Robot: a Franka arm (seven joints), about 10 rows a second.
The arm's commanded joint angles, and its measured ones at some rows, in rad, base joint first. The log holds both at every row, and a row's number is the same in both.
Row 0, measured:
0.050 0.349 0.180 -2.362 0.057 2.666 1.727
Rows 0 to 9, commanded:
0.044 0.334 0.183 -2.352 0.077 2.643 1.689
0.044 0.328 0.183 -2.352 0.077 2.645 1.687
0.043 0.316 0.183 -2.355 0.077 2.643 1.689
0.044 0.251 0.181 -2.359 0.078 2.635 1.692
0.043 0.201 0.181 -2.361 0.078 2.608 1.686
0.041 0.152 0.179 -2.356 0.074 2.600 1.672
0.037 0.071 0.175 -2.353 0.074 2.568 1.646
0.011 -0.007 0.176 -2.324 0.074 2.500 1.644
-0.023 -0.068 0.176 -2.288 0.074 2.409 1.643
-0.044 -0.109 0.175 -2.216 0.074 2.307 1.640
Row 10, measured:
-0.007 -0.024 0.172 -2.274 0.057 2.433 1.666
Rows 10 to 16, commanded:
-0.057 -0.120 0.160 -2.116 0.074 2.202 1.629
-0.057 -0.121 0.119 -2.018 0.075 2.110 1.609
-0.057 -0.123 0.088 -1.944 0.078 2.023 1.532
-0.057 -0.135 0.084 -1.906 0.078 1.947 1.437
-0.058 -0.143 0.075 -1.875 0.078 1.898 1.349
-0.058 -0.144 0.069 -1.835 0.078 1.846 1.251
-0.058 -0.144 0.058 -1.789 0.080 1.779 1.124
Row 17, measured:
-0.057 -0.152 0.071 -1.860 0.058 1.865 1.266
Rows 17 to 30, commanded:
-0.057 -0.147 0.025 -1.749 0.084 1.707 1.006
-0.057 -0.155 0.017 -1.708 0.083 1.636 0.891
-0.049 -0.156 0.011 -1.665 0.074 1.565 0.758
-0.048 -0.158 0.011 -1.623 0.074 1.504 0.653
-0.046 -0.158 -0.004 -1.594 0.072 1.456 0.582
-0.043 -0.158 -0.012 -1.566 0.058 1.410 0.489
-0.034 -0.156 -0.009 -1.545 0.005 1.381 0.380
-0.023 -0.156 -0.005 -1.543 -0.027 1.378 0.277
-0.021 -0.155 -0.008 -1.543 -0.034 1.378 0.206
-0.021 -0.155 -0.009 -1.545 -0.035 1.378 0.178
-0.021 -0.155 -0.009 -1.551 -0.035 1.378 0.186
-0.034 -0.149 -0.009 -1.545 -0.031 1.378 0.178
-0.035 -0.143 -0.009 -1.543 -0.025 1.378 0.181
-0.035 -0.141 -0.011 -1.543 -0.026 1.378 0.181
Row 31, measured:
-0.037 -0.158 -0.005 -1.570 -0.012 1.396 0.198
